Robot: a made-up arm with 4 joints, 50 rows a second.
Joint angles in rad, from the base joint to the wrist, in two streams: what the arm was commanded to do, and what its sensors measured. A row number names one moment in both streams.
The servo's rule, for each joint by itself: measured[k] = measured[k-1] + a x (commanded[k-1-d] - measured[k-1]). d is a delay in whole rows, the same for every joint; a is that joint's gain. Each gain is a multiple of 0.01, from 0.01 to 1. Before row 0 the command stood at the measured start. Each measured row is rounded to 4 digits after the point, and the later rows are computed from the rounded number. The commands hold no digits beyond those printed.
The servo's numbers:
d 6
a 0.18 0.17 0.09 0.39
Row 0, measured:
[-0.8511, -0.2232, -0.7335, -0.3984]
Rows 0 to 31, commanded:
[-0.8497, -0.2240, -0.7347, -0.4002]
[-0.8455, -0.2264, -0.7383, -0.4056]
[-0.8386, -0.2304, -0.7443, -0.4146]
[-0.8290, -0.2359, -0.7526, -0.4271]
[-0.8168, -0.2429, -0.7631, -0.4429]
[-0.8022, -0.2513, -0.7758, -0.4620]
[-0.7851, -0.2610, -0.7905, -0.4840]
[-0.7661, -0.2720, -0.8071, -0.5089]
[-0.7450, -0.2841, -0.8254, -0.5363]
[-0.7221, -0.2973, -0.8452, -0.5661]
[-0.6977, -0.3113, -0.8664, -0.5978]
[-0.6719, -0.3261, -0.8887, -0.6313]
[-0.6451, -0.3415, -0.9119, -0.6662]
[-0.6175, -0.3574, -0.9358, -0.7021]
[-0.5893, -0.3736, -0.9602, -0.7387]
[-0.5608, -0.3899, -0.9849, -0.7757]
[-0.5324, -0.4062, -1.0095, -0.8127]
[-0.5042, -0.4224, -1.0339, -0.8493]
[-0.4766, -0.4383, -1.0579, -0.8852]
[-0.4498, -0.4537, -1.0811, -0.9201]
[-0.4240, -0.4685, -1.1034, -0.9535]
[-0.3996, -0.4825, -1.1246, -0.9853]
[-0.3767, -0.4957, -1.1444, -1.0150]
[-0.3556, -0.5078, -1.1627, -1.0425]
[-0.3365, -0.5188, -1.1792, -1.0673]
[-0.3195, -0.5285, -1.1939, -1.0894]
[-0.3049, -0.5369, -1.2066, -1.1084]
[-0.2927, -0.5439, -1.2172, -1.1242]
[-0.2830, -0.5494, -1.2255, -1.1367]
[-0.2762, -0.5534, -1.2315, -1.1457]
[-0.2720, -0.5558, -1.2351, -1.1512]
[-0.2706, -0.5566, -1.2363, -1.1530]
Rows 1 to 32, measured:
[-0.8511, -0.2232, -0.7335, -0.3984]
[-0.8511, -0.2232, -0.7335, -0.3984]
[-0.8511, -0.2232, -0.7335, -0.3984]
[-0.8511, -0.2232, -0.7335, -0.3984]
[-0.8511, -0.2232, -0.7335, -0.3984]
[-0.8511, -0.2232, -0.7335, -0.3984]
[-0.8508, -0.2233, -0.7336, -0.3991]
[-0.8498, -0.2238, -0.7340, -0.4016]
[-0.8478, -0.2249, -0.7349, -0.4067]
[-0.8444, -0.2268, -0.7365, -0.4147]
[-0.8394, -0.2295, -0.7389, -0.4257]
[-0.8327, -0.2332, -0.7422, -0.4399]
[-0.8241, -0.2379, -0.7465, -0.4571]
[-0.8137, -0.2437, -0.7520, -0.4773]
[-0.8013, -0.2506, -0.7586, -0.5003]
[-0.7870, -0.2585, -0.7664, -0.5260]
[-0.7709, -0.2675, -0.7754, -0.5540]
[-0.7531, -0.2775, -0.7856, -0.5841]
[-0.7337, -0.2884, -0.7970, -0.6161]
[-0.7128, -0.3001, -0.8095, -0.6496]
[-0.6906, -0.3126, -0.8231, -0.6843]
[-0.6672, -0.3257, -0.8377, -0.7199]
[-0.6429, -0.3394, -0.8532, -0.7561]
[-0.6179, -0.3535, -0.8695, -0.7924]
[-0.5925, -0.3679, -0.8865, -0.8286]
[-0.5668, -0.3825, -0.9040, -0.8643]
[-0.5411, -0.3971, -0.9219, -0.8991]
[-0.5156, -0.4116, -0.9401, -0.9327]
[-0.4906, -0.4259, -0.9585, -0.9648]
[-0.4663, -0.4398, -0.9769, -0.9951]
[-0.4429, -0.4532, -0.9951, -1.0233]
[-0.4207, -0.4660, -1.0130, -1.0491]

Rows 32 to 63, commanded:
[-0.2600, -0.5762, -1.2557, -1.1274]
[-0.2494, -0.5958, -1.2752, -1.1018]
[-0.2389, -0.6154, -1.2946, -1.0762]
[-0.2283, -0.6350, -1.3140, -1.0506]
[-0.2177, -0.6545, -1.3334, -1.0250]
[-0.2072, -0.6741, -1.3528, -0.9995]
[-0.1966, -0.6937, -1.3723, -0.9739]
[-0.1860, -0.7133, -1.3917, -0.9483]
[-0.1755, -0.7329, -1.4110, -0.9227]
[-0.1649, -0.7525, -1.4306, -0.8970]
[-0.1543, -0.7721, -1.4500, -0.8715]
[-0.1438, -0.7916, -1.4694, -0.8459]
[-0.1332, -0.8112, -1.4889, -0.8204]
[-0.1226, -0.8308, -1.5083, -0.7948]
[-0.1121, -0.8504, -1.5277, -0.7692]
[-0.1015, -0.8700, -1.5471, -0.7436]
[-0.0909, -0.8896, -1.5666, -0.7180]
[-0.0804, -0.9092, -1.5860, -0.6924]
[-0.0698, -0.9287, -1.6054, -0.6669]
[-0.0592, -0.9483, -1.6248, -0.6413]
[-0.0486, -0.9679, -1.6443, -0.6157]
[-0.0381, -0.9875, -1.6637, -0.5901]
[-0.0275, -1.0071, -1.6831, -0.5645]
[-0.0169, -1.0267, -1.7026, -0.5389]
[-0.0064, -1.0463, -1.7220, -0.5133]
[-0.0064, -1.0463, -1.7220, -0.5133]
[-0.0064, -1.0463, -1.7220, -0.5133]
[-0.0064, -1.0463, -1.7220, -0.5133]
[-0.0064, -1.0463, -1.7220, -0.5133]
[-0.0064, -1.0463, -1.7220, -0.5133]
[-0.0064, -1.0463, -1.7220, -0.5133]
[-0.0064, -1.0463, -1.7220, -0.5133]
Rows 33 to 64, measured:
[-0.3999, -0.4781, -1.0304, -1.0722]
[-0.3806, -0.4893, -1.0472, -1.0925]
[-0.3630, -0.4995, -1.0632, -1.1097]
[-0.3474, -0.5087, -1.0783, -1.1237]
[-0.3338, -0.5167, -1.0924, -1.1344]
[-0.3224, -0.5235, -1.1054, -1.1417]
[-0.3112, -0.5325, -1.1189, -1.1361]
[-0.3001, -0.5433, -1.1330, -1.1227]
[-0.2891, -0.5556, -1.1475, -1.1046]
[-0.2782, -0.5691, -1.1625, -1.0835]
[-0.2673, -0.5836, -1.1779, -1.0607]
[-0.2565, -0.5990, -1.1936, -1.0368]
[-0.2457, -0.6151, -1.2097, -1.0123]
[-0.2350, -0.6318, -1.2261, -0.9873]
[-0.2243, -0.6490, -1.2427, -0.9621]
[-0.2136, -0.6666, -1.2596, -0.9367]
[-0.2029, -0.6845, -1.2767, -0.9113]
[-0.1923, -0.7027, -1.2940, -0.8858]
[-0.1817, -0.7211, -1.3115, -0.8603]
[-0.1711, -0.7397, -1.3292, -0.8348]
[-0.1605, -0.7585, -1.3471, -0.8092]
[-0.1499, -0.7775, -1.3651, -0.7836]
[-0.1393, -0.7966, -1.3832, -0.7580]
[-0.1287, -0.8157, -1.4015, -0.7324]
[-0.1181, -0.8349, -1.4199, -0.7069]
[-0.1075, -0.8542, -1.4383, -0.6813]
[-0.0969, -0.8735, -1.4568, -0.6557]
[-0.0863, -0.8929, -1.4754, -0.6301]
[-0.0757, -0.9123, -1.4941, -0.6045]
[-0.0651, -0.9317, -1.5129, -0.5789]
[-0.0545, -0.9512, -1.5317, -0.5533]
[-0.0458, -0.9674, -1.5488, -0.5377]

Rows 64 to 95, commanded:
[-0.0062, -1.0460, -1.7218, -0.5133]
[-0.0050, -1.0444, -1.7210, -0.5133]
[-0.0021, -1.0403, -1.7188, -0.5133]
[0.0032, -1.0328, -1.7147, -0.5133]
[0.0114, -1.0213, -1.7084, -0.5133]
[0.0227, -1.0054, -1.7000, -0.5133]
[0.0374, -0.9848, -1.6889, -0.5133]
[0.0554, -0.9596, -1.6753, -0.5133]
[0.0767, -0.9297, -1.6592, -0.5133]
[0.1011, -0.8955, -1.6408, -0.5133]
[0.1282, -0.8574, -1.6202, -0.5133]
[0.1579, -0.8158, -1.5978, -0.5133]
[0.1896, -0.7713, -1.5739, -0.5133]
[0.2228, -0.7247, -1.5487, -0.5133]
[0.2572, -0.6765, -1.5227, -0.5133]
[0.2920, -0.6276, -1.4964, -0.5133]
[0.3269, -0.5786, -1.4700, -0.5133]
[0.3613, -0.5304, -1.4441, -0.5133]
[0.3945, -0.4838, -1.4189, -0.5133]
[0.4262, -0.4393, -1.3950, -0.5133]
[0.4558, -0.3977, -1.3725, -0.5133]
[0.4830, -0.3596, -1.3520, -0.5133]
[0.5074, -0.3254, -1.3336, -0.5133]
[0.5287, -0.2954, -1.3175, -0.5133]
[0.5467, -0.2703, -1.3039, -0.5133]
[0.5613, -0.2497, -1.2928, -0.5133]
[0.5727, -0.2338, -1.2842, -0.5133]
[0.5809, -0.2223, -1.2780, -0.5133]
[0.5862, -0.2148, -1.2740, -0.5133]
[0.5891, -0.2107, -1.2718, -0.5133]
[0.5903, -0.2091, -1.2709, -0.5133]
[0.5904, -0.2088, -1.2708, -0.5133]
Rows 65 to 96, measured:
[-0.0387, -0.9808, -1.5644, -0.5282]
[-0.0329, -0.9919, -1.5786, -0.5224]
[-0.0281, -1.0011, -1.5915, -0.5189]
[-0.0242, -1.0088, -1.6032, -0.5167]
[-0.0210, -1.0152, -1.6139, -0.5154]
[-0.0184, -1.0205, -1.6236, -0.5146]
[-0.0162, -1.0248, -1.6324, -0.5141]
[-0.0142, -1.0281, -1.6404, -0.5138]
[-0.0120, -1.0302, -1.6475, -0.5136]
[-0.0093, -1.0306, -1.6535, -0.5135]
[-0.0056, -1.0290, -1.6584, -0.5134]
[-0.0005, -1.0250, -1.6621, -0.5134]
[0.0063, -1.0182, -1.6645, -0.5134]
[0.0151, -1.0082, -1.6655, -0.5134]
[0.0262, -0.9949, -1.6649, -0.5134]
[0.0397, -0.9780, -1.6627, -0.5134]
[0.0556, -0.9575, -1.6589, -0.5134]
[0.0740, -0.9334, -1.6534, -0.5134]
[0.0948, -0.9058, -1.6462, -0.5134]
[0.1178, -0.8750, -1.6374, -0.5134]
[0.1429, -0.8413, -1.6271, -0.5134]
[0.1697, -0.8050, -1.6153, -0.5134]
[0.1980, -0.7665, -1.6022, -0.5134]
[0.2274, -0.7264, -1.5880, -0.5134]
[0.2575, -0.6852, -1.5728, -0.5134]
[0.2879, -0.6434, -1.5568, -0.5134]
[0.3181, -0.6016, -1.5402, -0.5134]
[0.3478, -0.5605, -1.5233, -0.5134]
[0.3765, -0.5205, -1.5062, -0.5134]
[0.4039, -0.4822, -1.4892, -0.5134]
[0.4296, -0.4462, -1.4725, -0.5134]
[0.4533, -0.4128, -1.4563, -0.5134]

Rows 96 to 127, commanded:
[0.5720, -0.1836, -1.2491, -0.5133]
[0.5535, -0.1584, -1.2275, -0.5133]
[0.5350, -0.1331, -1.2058, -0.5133]
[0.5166, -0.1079, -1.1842, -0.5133]
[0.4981, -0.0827, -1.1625, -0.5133]
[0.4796, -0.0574, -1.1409, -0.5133]
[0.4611, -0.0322, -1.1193, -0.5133]
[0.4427, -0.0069, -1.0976, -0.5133]
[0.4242, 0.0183, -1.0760, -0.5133]
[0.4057, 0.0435, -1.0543, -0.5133]
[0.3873, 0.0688, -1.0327, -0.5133]
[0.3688, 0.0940, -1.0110, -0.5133]
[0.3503, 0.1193, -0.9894, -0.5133]
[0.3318, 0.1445, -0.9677, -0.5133]
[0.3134, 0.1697, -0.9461, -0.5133]
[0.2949, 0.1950, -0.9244, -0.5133]
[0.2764, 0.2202, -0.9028, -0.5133]
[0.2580, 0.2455, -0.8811, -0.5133]
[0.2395, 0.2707, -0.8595, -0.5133]
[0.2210, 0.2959, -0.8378, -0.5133]
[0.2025, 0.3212, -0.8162, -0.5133]
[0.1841, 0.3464, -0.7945, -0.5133]
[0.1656, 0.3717, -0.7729, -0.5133]
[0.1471, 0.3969, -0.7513, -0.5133]
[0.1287, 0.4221, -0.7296, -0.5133]
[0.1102, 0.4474, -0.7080, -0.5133]
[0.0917, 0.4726, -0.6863, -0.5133]
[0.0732, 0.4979, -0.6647, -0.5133]
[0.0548, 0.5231, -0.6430, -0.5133]
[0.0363, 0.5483, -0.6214, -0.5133]
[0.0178, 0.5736, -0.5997, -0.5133]
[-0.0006, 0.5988, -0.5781, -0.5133]
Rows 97 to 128, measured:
[0.4748, -0.3824, -1.4408, -0.5134]
[0.4939, -0.3552, -1.4261, -0.5134]
[0.5105, -0.3313, -1.4124, -0.5134]
[0.5246, -0.3108, -1.3997, -0.5134]
[0.5364, -0.2935, -1.3881, -0.5134]
[0.5461, -0.2791, -1.3775, -0.5134]
[0.5508, -0.2629, -1.3659, -0.5134]
[0.5513, -0.2451, -1.3534, -0.5134]
[0.5484, -0.2261, -1.3401, -0.5134]
[0.5427, -0.2060, -1.3261, -0.5134]
[0.5347, -0.1850, -1.3114, -0.5134]
[0.5248, -0.1633, -1.2961, -0.5134]
[0.5133, -0.1410, -1.2802, -0.5134]
[0.5006, -0.1182, -1.2638, -0.5134]
[0.4868, -0.0950, -1.2469, -0.5134]
[0.4722, -0.0715, -1.2296, -0.5134]
[0.4569, -0.0476, -1.2119, -0.5134]
[0.4410, -0.0235, -1.1938, -0.5134]
[0.4247, 0.0008, -1.1754, -0.5134]
[0.4080, 0.0252, -1.1567, -0.5134]
[0.3910, 0.0498, -1.1377, -0.5134]
[0.3737, 0.0745, -1.1185, -0.5134]
[0.3562, 0.0993, -1.0991, -0.5134]
[0.3385, 0.1242, -1.0795, -0.5134]
[0.3207, 0.1491, -1.0597, -0.5134]
[0.3028, 0.1741, -1.0397, -0.5134]
[0.2847, 0.1991, -1.0196, -0.5134]
[0.2666, 0.2241, -0.9993, -0.5134]
[0.2484, 0.2492, -0.9789, -0.5134]
[0.2302, 0.2743, -0.9584, -0.5134]
[0.2119, 0.2994, -0.9378, -0.5134]
[0.1936, 0.3246, -0.9171, -0.5134]

